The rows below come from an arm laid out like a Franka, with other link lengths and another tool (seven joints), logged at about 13 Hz.
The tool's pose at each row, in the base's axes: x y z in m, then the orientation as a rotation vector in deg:
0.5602 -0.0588 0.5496 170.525 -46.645 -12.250
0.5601 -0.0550 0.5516 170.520 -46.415 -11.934
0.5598 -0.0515 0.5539 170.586 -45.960 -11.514
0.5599 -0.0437 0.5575 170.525 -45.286 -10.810
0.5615 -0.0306 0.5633 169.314 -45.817 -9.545
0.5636 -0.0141 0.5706 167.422 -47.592 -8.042
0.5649 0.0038 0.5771 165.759 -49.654 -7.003
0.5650 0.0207 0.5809 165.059 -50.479 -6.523
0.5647 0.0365 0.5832 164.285 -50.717 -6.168
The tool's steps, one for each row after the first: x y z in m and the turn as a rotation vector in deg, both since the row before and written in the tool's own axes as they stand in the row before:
-0.0023 -0.0031 -0.0020 -0.039 0.222 -0.131
-0.0023 -0.0027 -0.0023 -0.026 0.293 -0.282
-0.0042 -0.0065 -0.0037 -0.174 0.519 -0.381
-0.0057 -0.0116 -0.0063 -0.835 1.015 0.625
-0.0072 -0.0145 -0.0082 -1.063 1.201 1.560
-0.0088 -0.0150 -0.0079 -0.792 0.820 1.689
-0.0094 -0.0135 -0.0053 -0.328 0.376 0.691
-0.0092 -0.0125 -0.0038 -0.583 0.387 0.340

